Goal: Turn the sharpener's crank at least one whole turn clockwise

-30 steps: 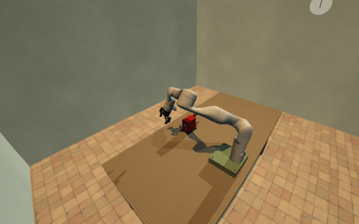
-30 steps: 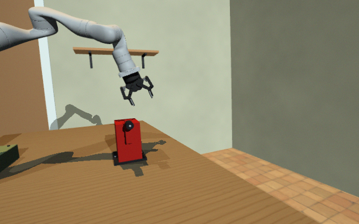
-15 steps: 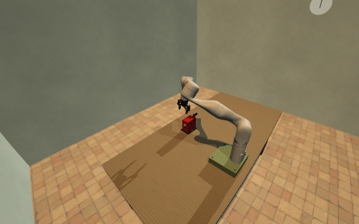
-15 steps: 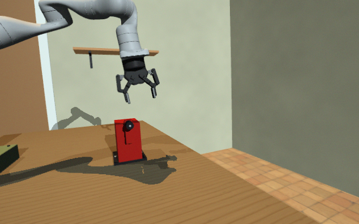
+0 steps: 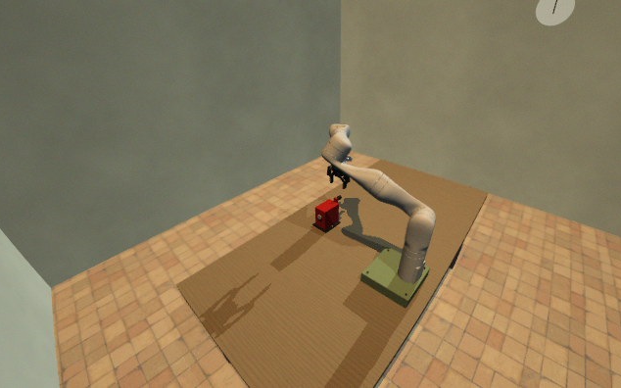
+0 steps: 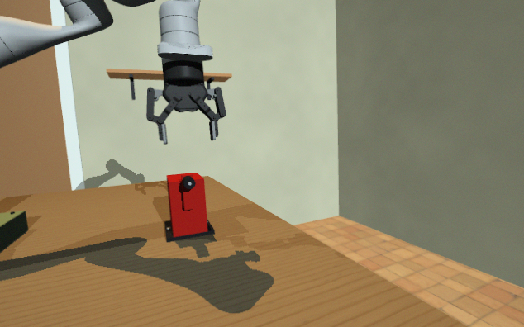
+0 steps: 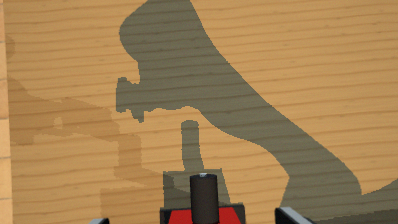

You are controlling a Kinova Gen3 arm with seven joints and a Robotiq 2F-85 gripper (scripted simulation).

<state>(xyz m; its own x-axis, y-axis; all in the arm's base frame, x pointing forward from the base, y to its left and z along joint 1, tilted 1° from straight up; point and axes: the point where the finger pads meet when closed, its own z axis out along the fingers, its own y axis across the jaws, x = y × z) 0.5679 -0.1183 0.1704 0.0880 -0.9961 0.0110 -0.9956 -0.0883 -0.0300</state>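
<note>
Right now my hand is 90 mm above the black crank knob and 10 mm past it.
</note>
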